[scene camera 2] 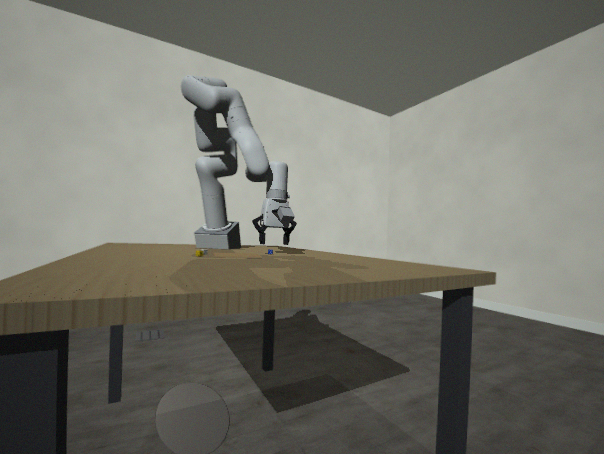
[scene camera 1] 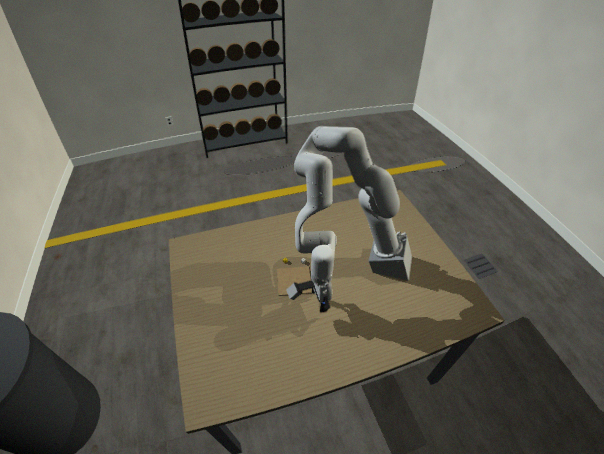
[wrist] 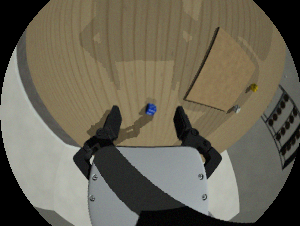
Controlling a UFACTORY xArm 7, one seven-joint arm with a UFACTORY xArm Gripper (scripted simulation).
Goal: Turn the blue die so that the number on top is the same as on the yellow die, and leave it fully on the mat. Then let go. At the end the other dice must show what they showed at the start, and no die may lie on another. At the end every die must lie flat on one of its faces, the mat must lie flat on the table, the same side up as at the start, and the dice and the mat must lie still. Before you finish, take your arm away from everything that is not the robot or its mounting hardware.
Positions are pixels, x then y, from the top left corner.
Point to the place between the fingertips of the gripper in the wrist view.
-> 147,112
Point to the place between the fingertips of the gripper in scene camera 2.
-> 274,244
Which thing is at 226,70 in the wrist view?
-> A tan mat.
